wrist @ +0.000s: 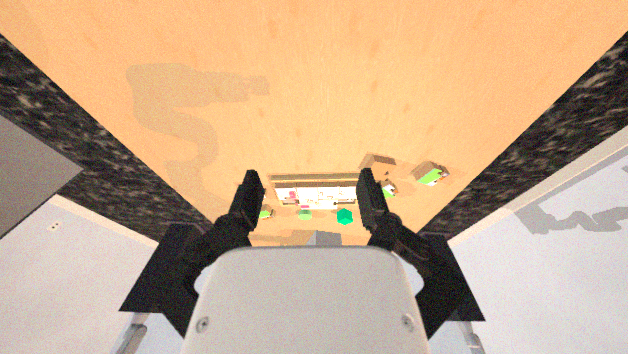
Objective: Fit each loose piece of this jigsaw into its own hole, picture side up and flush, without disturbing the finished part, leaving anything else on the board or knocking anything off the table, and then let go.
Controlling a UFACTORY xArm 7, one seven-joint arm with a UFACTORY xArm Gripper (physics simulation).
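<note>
My gripper (309, 179) is open and empty, high above the table, with its fingertips on either side of the jigsaw in the view. The jigsaw board (315, 177) has a pale wooden rim and a mostly white picture with pink parts; darker gaps show near its lower left and lower right. A loose piece with a green and white top (431, 175) lies at the right. A second green and white piece (389, 189) is partly hidden by the right finger. A plain brown piece (381, 163) lies above it, no picture visible. A green-topped piece (265, 213) shows beside the left finger.
A light green round object (305, 215) and a teal block (344, 217) stand just below the board in the view. A grey block (326, 238) is partly hidden by the gripper body. Dark speckled table edges (100, 135) (540, 135) run down both sides.
</note>
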